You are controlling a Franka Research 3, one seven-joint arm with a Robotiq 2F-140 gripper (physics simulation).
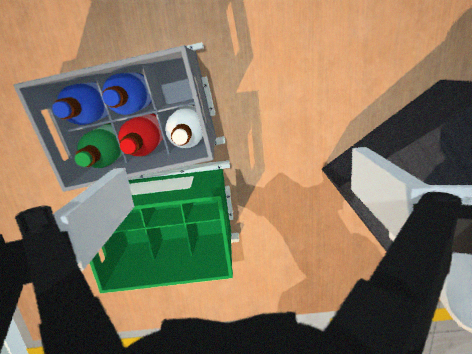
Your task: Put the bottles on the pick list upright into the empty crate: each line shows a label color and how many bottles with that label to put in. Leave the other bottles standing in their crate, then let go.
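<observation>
A grey crate (41, 136) at the upper left holds bottles standing in its compartments: two blue bottles (82, 103) (127, 94) in the far row, and a green bottle (102, 147), a red bottle (141, 136) and a white bottle (186, 129) in the near row. The far right compartment holds no bottle. A green crate (165, 283) with dividers stands just below the grey crate and shows no bottles; its left part is hidden behind a finger. My gripper (238, 178) is wide open and empty, high above the table. The pick list does not show.
A black open box (387, 122) stands at the right, partly behind the right finger. A wooden table top (300, 55) lies under the crates. White brackets (209, 96) (229, 202) sit along the crates' right sides. A pale rounded object (461, 290) shows at the right edge.
</observation>
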